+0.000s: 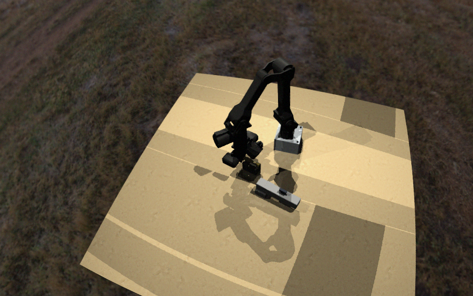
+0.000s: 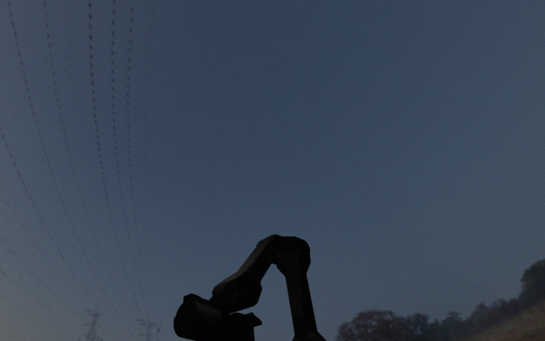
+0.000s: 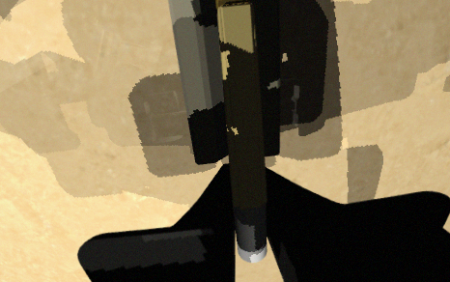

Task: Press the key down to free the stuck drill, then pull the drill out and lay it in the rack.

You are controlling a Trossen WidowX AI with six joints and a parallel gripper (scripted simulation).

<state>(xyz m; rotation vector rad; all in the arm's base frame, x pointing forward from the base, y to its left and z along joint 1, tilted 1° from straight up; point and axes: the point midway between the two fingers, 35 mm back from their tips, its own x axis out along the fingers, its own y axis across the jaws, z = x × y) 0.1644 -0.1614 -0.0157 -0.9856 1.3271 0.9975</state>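
Now: the drill 10 mm ahead of my gripper tip, 40 mm to the left of it and 30 mm above it. The rest, counted from my gripper tip: grey housing: 130 mm ahead, 190 mm to the left, 10 mm above; then dark key: 140 mm ahead, 210 mm to the left, 30 mm above; then grey rack: 10 mm ahead, 50 mm to the left, 10 mm below.
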